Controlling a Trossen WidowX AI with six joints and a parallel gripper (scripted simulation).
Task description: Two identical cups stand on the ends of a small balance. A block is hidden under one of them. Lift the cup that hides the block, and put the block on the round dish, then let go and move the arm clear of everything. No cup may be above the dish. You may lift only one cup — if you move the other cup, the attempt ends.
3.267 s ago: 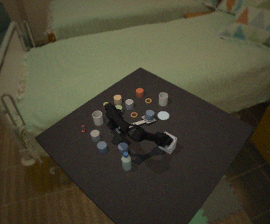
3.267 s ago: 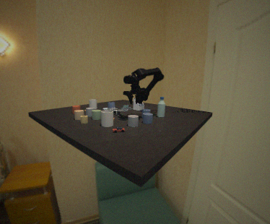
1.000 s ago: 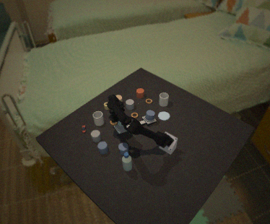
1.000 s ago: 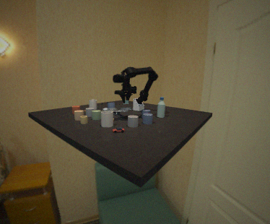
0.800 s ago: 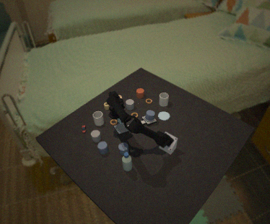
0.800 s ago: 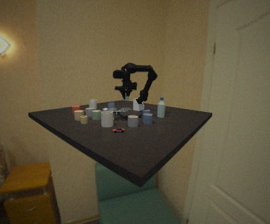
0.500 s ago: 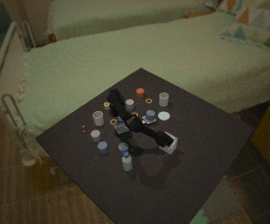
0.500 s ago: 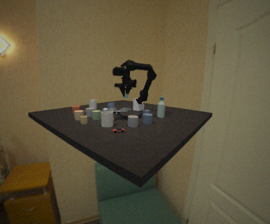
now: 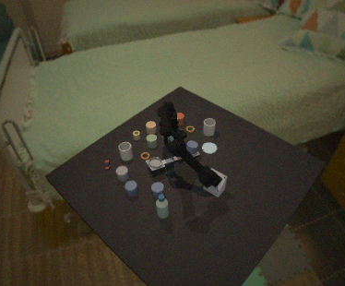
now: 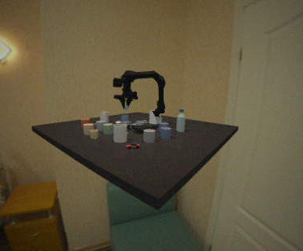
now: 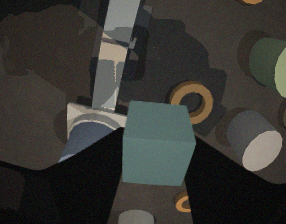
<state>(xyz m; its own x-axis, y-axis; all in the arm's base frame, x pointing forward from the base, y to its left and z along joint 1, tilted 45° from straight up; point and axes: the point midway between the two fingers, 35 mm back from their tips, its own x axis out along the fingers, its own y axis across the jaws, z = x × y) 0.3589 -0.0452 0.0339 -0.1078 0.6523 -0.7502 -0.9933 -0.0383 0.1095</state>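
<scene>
The round pale blue dish lies 11 cm behind my gripper tip, 22 cm to the right of it and 16 cm below it. Round my gripper tip: tan cup (27 cm ahead, 6 cm to the right, 12 cm below); then green cup (19 cm ahead, 2 cm to the left, 12 cm below); then teal block (1 cm above).
</scene>
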